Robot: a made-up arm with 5 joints. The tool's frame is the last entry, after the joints. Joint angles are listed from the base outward. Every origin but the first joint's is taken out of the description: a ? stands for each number. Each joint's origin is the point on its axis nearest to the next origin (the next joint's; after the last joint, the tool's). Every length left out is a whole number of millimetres.
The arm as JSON. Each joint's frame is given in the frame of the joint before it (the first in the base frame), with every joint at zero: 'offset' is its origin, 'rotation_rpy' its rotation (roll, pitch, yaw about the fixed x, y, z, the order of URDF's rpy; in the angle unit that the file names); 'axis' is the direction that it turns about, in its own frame. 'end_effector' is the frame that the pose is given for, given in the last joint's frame.
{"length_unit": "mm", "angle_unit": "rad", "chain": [
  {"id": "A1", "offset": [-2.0, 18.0, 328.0], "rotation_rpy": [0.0, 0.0, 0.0], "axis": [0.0, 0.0, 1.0]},
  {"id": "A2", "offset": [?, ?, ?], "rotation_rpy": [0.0, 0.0, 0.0], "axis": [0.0, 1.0, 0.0]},
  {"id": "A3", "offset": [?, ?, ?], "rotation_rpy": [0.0, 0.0, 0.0], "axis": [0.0, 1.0, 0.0]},
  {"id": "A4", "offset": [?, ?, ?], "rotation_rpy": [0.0, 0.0, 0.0], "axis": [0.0, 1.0, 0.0]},
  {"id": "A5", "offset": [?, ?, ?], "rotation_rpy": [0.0, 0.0, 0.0], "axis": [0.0, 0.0, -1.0]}
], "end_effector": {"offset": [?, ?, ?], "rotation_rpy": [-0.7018, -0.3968, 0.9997]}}
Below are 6 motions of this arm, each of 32 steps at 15 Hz.
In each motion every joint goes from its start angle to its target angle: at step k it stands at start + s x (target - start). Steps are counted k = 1, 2, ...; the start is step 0. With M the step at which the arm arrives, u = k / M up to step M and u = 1 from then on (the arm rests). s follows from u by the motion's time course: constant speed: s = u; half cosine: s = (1 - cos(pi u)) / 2; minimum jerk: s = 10 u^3 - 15 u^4 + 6 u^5.
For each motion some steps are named. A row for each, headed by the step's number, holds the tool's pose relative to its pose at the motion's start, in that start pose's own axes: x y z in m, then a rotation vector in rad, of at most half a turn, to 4 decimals.
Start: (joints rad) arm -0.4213 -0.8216 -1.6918 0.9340 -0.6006
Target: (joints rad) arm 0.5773 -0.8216 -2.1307 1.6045 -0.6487
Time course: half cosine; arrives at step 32
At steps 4, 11, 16, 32:
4: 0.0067 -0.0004 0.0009 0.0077 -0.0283 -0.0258
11: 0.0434 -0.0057 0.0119 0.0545 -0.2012 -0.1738
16: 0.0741 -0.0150 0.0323 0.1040 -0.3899 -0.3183
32: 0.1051 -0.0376 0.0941 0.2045 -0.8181 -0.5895

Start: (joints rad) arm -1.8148 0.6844 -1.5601 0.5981 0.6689
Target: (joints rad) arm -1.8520 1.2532 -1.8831 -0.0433 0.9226
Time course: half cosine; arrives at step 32
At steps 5, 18, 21, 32:
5: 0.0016 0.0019 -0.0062 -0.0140 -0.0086 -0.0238
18: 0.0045 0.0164 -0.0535 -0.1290 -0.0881 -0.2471
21: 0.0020 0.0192 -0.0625 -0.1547 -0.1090 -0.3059
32: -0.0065 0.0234 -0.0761 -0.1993 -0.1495 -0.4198

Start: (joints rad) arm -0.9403 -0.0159 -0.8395 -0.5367 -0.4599
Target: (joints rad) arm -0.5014 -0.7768 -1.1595 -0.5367 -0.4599
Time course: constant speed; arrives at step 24
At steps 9, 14, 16, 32:
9: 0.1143 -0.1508 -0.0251 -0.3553 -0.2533 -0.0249
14: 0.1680 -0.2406 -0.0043 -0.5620 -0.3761 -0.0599
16: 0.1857 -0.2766 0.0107 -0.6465 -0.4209 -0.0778
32: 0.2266 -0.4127 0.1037 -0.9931 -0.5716 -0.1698

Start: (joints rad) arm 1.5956 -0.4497 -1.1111 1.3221 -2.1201
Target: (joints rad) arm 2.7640 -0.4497 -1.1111 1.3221 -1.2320
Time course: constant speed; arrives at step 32
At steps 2, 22, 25, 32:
2: 0.0022 -0.0196 -0.0176 -0.0099 -0.0142 0.0154
22: 0.1213 -0.1788 -0.1820 -0.0955 -0.1915 0.1343
25: 0.1521 -0.1938 -0.2016 -0.1043 -0.2228 0.1468
32: 0.2326 -0.2169 -0.2389 -0.1185 -0.2988 0.1710

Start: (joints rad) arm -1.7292 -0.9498 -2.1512 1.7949 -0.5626
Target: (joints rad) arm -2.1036 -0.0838 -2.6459 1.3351 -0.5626
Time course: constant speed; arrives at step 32
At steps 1, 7, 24, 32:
1: -0.0023 -0.0016 -0.0069 -0.0038 0.0097 0.0060
7: -0.0196 -0.0089 -0.0477 -0.0265 0.0677 0.0424
24: -0.1019 -0.0109 -0.1451 -0.0879 0.2297 0.1509
32: -0.1550 -0.0038 -0.1756 -0.1152 0.3047 0.2045

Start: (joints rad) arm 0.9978 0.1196 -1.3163 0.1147 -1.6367
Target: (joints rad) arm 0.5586 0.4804 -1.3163 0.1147 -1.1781
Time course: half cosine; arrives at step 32
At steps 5, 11, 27, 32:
5: -0.0024 0.0164 0.0038 0.0127 0.0256 -0.0414
11: -0.0076 0.0731 0.0206 0.0553 0.1206 -0.1844
27: 0.0110 0.2493 0.1055 0.1767 0.4952 -0.6403
32: 0.0154 0.2633 0.1144 0.1860 0.5319 -0.6787

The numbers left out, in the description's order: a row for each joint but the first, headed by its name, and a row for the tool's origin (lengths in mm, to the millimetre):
A2: 22.0 16.0 0.0
A3: 43.0 0.0 168.0
A4: 73.0 0.0 -206.0
A5: 134.0 0.0 -167.0
tool: -16.0 18.0 0.0

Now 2 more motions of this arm.
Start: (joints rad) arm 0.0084 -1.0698 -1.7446 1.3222 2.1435
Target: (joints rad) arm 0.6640 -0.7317 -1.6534 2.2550 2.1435
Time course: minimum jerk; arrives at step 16
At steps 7, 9, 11, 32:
7: -0.1067 -0.0088 -0.0871 -0.3123 0.1875 0.4504
9: -0.1718 -0.0449 -0.1152 -0.4782 0.2471 0.7534
11: -0.2175 -0.0915 -0.1270 -0.6101 0.2599 1.0324
32: -0.2442 -0.1396 -0.1301 -0.7154 0.2363 1.2840

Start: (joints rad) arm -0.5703 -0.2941 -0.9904 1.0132 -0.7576
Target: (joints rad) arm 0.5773 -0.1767 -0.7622 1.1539 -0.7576
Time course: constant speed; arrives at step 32
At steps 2, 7, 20, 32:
2: 0.0230 0.0130 -0.0123 0.0512 -0.0526 0.0259
7: 0.0803 0.0504 -0.0347 0.1814 -0.1783 0.0978
20: 0.2106 0.1721 -0.0370 0.5251 -0.4638 0.3347
32: 0.2815 0.2954 0.0201 0.8327 -0.6705 0.6196

